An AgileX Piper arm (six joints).
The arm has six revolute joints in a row. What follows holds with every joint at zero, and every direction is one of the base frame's.
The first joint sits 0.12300 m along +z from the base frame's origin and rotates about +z.
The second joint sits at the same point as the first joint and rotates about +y.
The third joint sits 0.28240 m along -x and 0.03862 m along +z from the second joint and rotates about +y.
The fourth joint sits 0.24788 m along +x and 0.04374 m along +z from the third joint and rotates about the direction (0.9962, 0, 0.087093).
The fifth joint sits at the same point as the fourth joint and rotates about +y.
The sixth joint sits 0.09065 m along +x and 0.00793 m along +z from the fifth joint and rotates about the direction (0.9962, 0, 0.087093).
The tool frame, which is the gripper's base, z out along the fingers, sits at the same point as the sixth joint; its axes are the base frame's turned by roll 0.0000, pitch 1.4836 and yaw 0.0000 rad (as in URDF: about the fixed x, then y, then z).
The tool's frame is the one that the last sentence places.
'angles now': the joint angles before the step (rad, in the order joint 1, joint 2, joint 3, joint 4, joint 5, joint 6). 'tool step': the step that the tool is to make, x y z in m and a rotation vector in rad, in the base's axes. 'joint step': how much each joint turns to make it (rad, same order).
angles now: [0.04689 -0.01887 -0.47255 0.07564 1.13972 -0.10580]
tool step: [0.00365 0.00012 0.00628 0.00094 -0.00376 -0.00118]
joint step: [-0.00004 0.03156 -0.01682 0.00004 -0.01859 -0.00003]
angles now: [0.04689 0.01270 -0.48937 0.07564 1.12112 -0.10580]
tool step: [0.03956 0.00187 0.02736 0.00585 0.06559 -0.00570]
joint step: [0.00013 0.25264 -0.07895 0.00481 -0.10883 0.00091]
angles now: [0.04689 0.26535 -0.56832 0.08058 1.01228 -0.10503]
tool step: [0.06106 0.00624 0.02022 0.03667 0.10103 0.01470]
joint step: [0.00004 0.31679 -0.10632 0.05400 -0.11033 -0.01757]
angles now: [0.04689 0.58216 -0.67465 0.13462 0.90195 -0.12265]
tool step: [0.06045 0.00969 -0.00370 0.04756 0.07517 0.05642]
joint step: [-0.00001 0.26948 -0.06787 0.12345 -0.11610 -0.10212]
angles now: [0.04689 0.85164 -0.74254 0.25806 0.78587 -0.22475]
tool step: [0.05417 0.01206 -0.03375 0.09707 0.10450 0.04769]
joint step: [-0.00002 0.25793 -0.00990 0.21904 -0.11606 -0.16690]
